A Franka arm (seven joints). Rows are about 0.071 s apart.
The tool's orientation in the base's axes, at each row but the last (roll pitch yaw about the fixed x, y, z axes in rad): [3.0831, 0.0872, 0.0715]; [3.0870, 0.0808, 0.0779]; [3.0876, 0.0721, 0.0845]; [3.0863, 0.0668, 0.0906]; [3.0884, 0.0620, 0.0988]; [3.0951, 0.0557, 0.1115]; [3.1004, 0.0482, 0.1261]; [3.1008, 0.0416, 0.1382]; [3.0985, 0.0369, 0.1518]
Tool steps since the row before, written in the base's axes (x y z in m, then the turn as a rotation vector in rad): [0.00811, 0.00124, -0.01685, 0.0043, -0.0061, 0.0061]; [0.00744, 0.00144, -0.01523, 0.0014, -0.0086, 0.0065]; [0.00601, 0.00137, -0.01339, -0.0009, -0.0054, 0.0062]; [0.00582, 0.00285, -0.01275, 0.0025, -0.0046, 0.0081]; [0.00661, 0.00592, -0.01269, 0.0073, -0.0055, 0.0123]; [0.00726, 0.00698, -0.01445, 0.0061, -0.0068, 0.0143]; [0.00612, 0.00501, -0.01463, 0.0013, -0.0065, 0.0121]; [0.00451, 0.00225, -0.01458, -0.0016, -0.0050, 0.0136]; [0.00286, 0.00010, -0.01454, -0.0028, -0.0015, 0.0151]
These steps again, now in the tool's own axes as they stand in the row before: [0.00961, -0.00160, 0.01601, 0.0033, 0.0068, -0.0060]; [0.00873, -0.00165, 0.01450, 0.0002, 0.0090, -0.0061]; [0.00705, -0.00155, 0.01285, -0.0018, 0.0056, -0.0058]; [0.00689, -0.00299, 0.01217, 0.0015, 0.0053, -0.0079]; [0.00793, -0.00588, 0.01193, 0.0059, 0.0069, -0.0123]; [0.00878, -0.00677, 0.01368, 0.0045, 0.0081, -0.0142]; [0.00740, -0.00479, 0.01411, -0.0001, 0.0071, -0.0118]; [0.00538, -0.00219, 0.01429, -0.0028, 0.0053, -0.0133]; [0.00338, -0.00029, 0.01443, -0.0035, 0.0017, -0.0149]
